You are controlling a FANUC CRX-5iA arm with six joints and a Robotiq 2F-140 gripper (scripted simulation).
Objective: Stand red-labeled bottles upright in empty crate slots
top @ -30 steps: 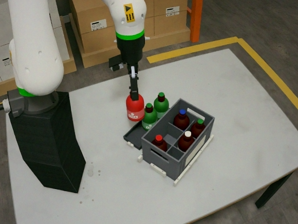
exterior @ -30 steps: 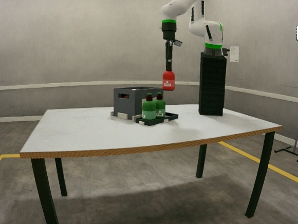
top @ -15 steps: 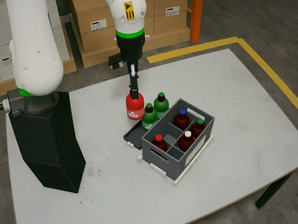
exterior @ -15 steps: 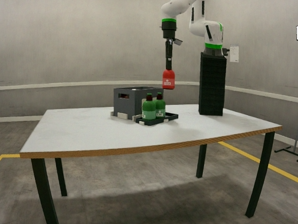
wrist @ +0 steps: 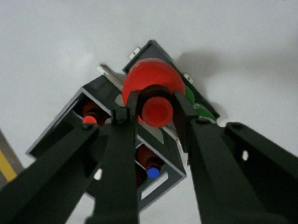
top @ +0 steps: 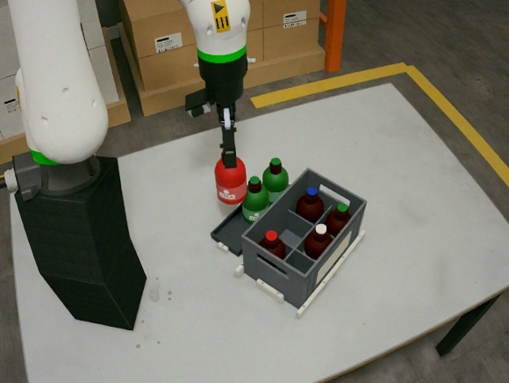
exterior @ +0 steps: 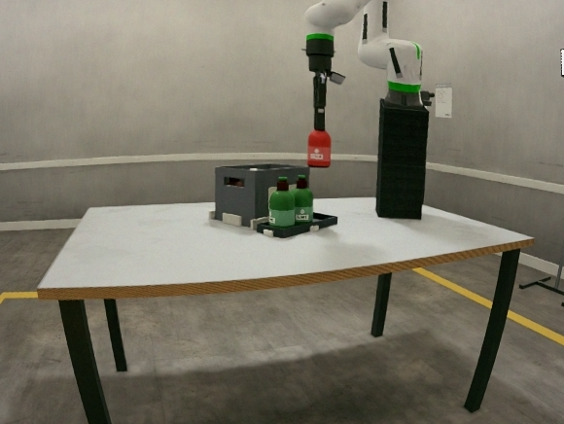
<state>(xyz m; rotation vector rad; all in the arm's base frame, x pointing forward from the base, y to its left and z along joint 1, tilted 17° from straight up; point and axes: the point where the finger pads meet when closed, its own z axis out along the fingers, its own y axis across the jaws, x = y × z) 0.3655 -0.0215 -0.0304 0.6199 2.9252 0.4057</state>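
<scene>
Right now the red-labeled bottle is 80 mm below my hand. Also, from my hand: dark tray: 330 mm below, 80 mm ahead, 30 mm to the left; then grey crate: 260 mm below, 150 mm to the right, 120 mm ahead.
</scene>
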